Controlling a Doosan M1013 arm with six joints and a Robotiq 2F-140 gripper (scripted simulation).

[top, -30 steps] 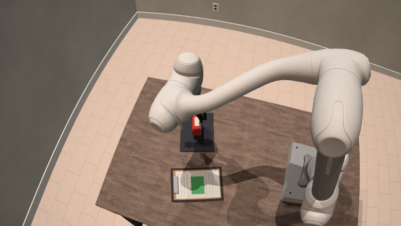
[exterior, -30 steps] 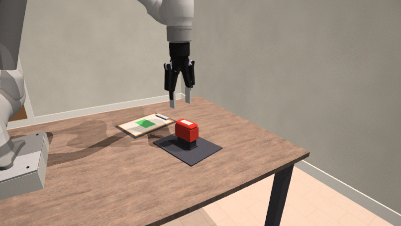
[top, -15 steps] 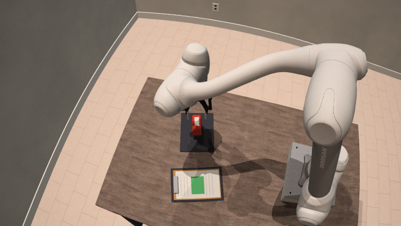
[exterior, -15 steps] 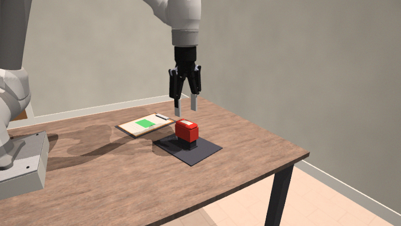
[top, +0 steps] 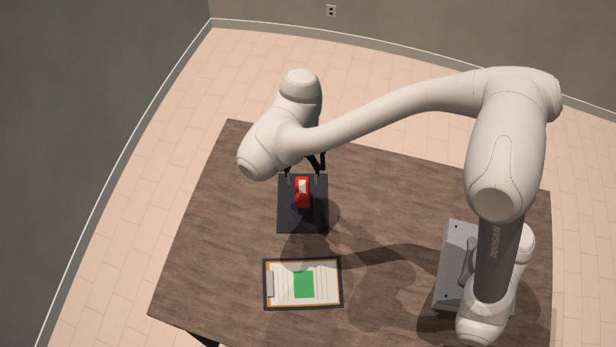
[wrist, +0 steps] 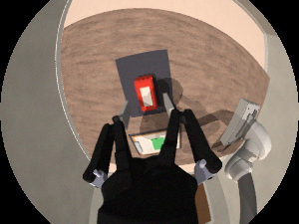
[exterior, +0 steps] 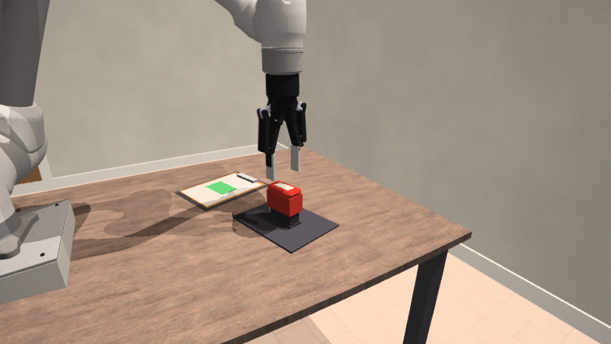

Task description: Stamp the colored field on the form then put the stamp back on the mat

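My hand is 11 cm above the stamp. From my hand the other things lie so: mat 16 cm below; clipboard 9 cm behind, 28 cm to the left, 16 cm below.
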